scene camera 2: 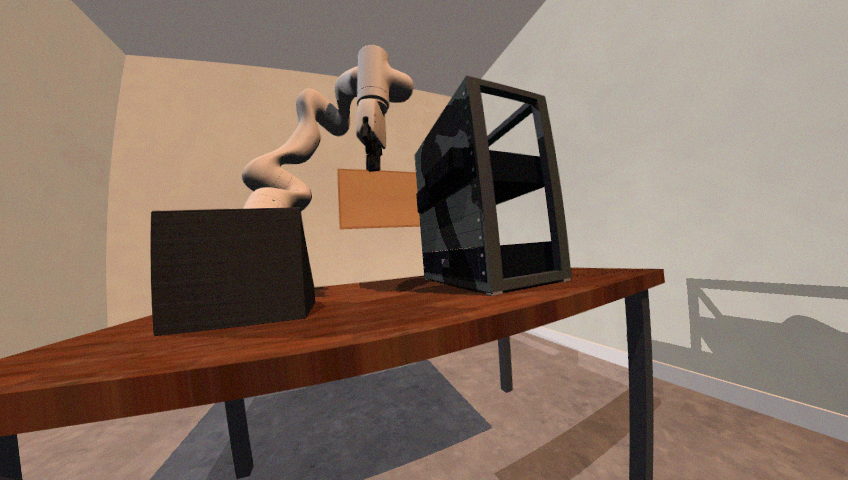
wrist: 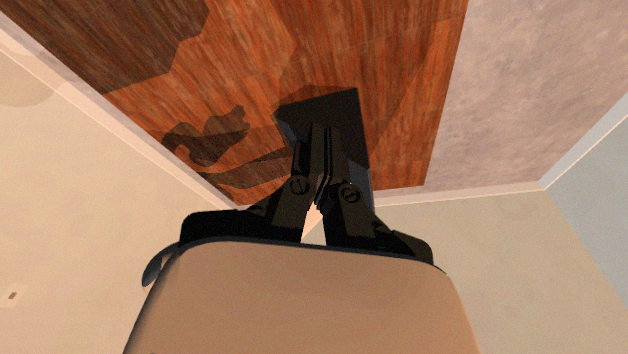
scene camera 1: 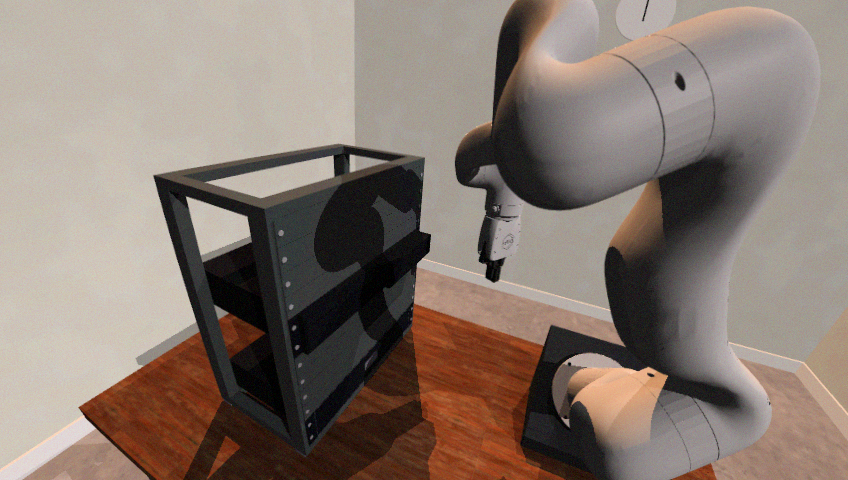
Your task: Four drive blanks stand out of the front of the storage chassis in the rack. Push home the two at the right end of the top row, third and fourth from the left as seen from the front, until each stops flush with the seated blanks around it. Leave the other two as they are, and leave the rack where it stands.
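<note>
The rack [scene camera 1: 223,194] [scene camera 2: 486,190] stands upright on the table. The storage chassis [scene camera 1: 235,294] [scene camera 2: 517,172] sits at mid height in it. Dark blanks stand out of its shadowed front; a dark block [scene camera 1: 423,245] juts out at the right end, the far end in the first scene view. The separate blanks and their rows are too dark to tell apart. My gripper [scene camera 1: 492,278] [scene camera 2: 373,168] [wrist: 319,142] is shut and empty, fingertips together and pointing down. It hangs in the air in front of the rack, apart from it. The rack does not show in the wrist view.
The arm's dark pedestal [scene camera 2: 229,270] [wrist: 325,102] stands on the wooden table [scene camera 1: 476,356] [scene camera 2: 357,339] [wrist: 240,50], facing the rack front. A dark lower unit with a small handle [scene camera 1: 370,359] [scene camera 2: 445,261] sits near the rack's bottom. Blank panels cover the front above the chassis.
</note>
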